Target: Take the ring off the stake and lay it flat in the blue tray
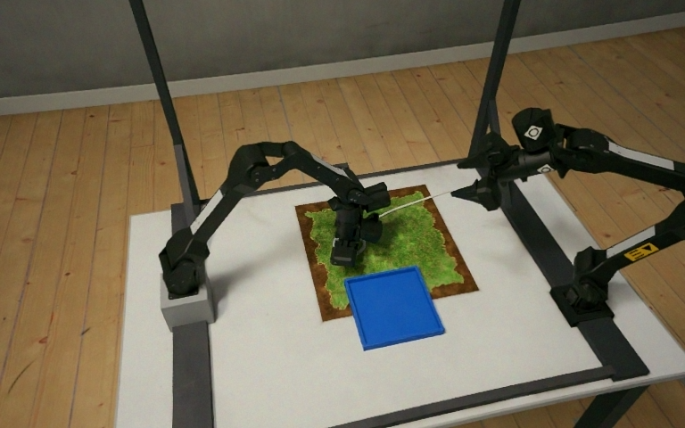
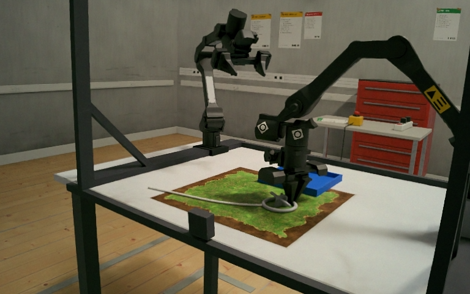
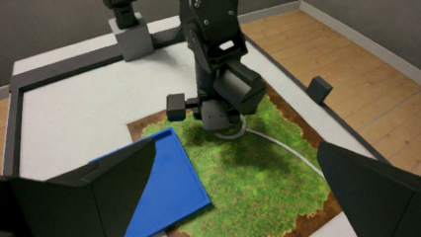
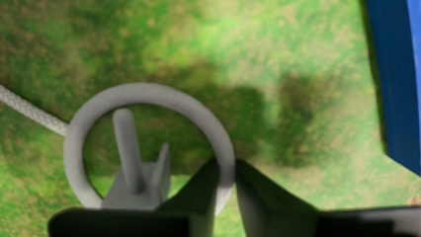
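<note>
The grey stake is 40 mm behind my right hand, 10 mm to the left of it and 20 mm below it. Round my right hand: ring (40 mm behind, 10 mm to the left, 30 mm below); blue tray (170 mm ahead, 100 mm to the left, 30 mm below); grass mat (40 mm behind, 90 mm to the left, 50 mm below).
</note>
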